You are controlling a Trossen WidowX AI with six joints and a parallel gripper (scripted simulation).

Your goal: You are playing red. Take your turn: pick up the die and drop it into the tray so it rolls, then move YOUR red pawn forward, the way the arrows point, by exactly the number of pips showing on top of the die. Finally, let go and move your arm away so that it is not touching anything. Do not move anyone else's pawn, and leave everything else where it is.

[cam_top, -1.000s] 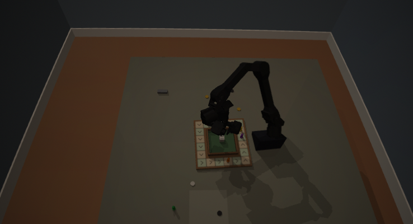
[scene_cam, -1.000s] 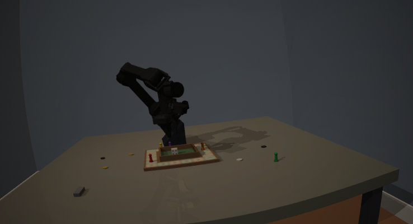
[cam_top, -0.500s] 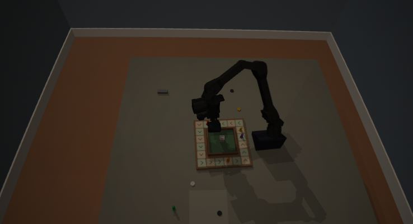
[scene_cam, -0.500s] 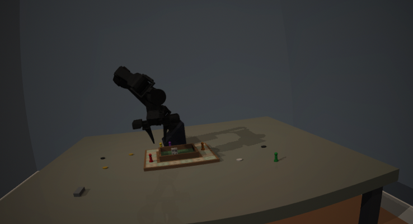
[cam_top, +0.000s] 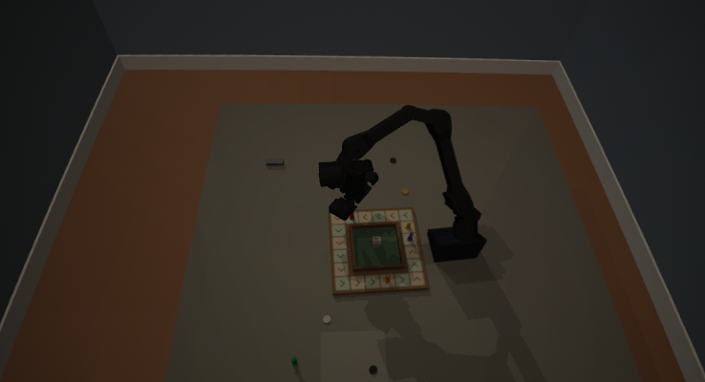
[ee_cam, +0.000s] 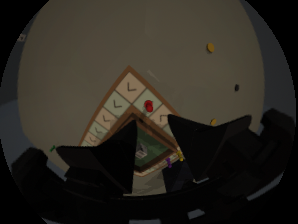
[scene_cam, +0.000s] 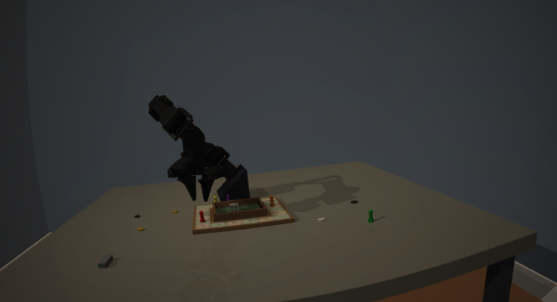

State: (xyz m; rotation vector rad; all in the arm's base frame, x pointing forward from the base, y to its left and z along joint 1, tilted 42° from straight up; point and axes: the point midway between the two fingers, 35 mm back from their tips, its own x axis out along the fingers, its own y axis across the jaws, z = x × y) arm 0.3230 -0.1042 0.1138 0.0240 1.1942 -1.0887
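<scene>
Right now my gripper tip is 5 cm above the red pawn. Also, from my gripper tip: green tray: 12 cm to the left, 7 cm below, 5 cm behind; white die: 10 cm to the left, 6 cm behind, 5 cm below; yellow pawn: 17 cm behind, 6 cm to the left, 5 cm below.
</scene>
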